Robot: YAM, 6 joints.
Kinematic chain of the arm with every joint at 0, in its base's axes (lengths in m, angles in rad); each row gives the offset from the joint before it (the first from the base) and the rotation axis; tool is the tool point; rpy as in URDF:
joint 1: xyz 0 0 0.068 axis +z
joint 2: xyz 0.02 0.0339 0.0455 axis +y
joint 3: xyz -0.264 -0.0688 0 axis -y
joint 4: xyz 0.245 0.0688 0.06 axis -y
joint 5: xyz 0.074 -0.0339 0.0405 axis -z
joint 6: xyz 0.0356 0 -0.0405 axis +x
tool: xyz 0 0 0 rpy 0 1.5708 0
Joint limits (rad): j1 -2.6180..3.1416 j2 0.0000..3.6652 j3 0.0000..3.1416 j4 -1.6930..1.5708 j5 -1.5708..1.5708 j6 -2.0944..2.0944
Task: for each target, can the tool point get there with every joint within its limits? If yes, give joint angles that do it. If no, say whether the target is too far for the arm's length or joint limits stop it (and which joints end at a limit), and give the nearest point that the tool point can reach.
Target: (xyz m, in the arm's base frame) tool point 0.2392 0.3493 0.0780
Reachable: yes | joints 1.0353 2.2405 1.0704 0.7396 0.8819 1.4417
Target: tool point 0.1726 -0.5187 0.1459
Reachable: yes | joints -1.2022 2.6112 1.7746 1.2615 0.8156 0.2278
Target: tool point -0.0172 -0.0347 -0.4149
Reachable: no: joint limits stop it (at a limit: joint 2) | nearest point -0.0352 -0.0711 -0.3383 | short by 0.087 m
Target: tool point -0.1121 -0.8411 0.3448
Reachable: no: too far | nearest point -0.0823 -0.6173 0.2818 | short by 0.234 m
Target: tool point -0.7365 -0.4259 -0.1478
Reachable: no: too far | nearest point -0.5341 -0.3089 -0.0743 | short by 0.245 m
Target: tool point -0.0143 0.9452 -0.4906
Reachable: no: too far | nearest point -0.0083 0.5481 -0.2215 | short by 0.480 m
